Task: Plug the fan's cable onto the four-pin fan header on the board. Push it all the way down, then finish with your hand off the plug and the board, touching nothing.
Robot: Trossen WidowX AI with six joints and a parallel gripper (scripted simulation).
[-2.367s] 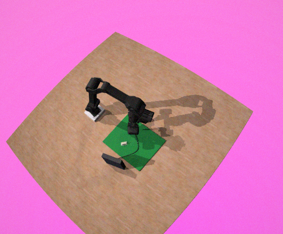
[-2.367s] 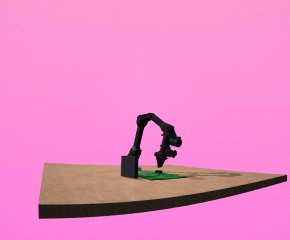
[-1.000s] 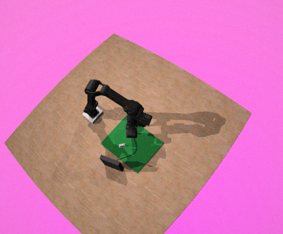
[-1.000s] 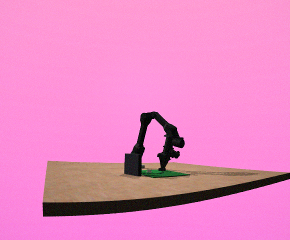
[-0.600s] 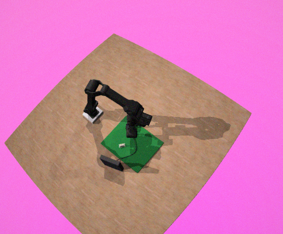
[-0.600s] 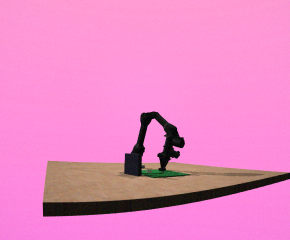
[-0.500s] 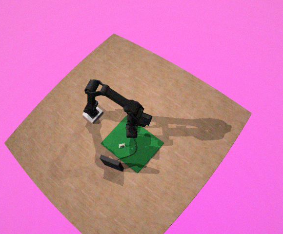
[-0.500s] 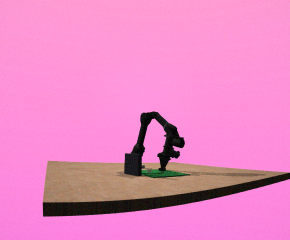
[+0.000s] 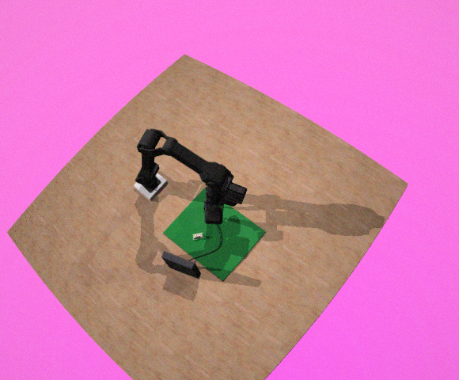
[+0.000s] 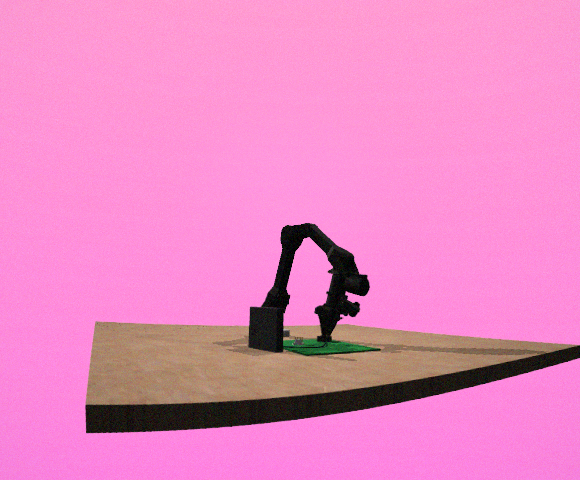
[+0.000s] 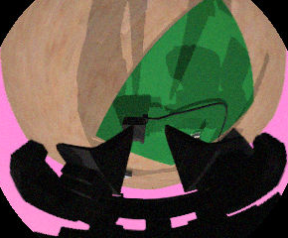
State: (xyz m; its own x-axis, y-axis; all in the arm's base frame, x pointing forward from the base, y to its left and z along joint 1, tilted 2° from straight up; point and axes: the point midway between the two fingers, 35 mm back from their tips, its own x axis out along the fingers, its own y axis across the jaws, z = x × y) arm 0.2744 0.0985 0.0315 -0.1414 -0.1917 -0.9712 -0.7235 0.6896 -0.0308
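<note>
My gripper tip is now 2 cm past the dark fan plug, 1 cm to the right of it and 1 cm above it. The rest, counted from my gripper tip: green board 6 cm ahead, 6 cm to the right, 4 cm below; black fan 9 cm ahead, 22 cm to the right, 4 cm above.
</note>
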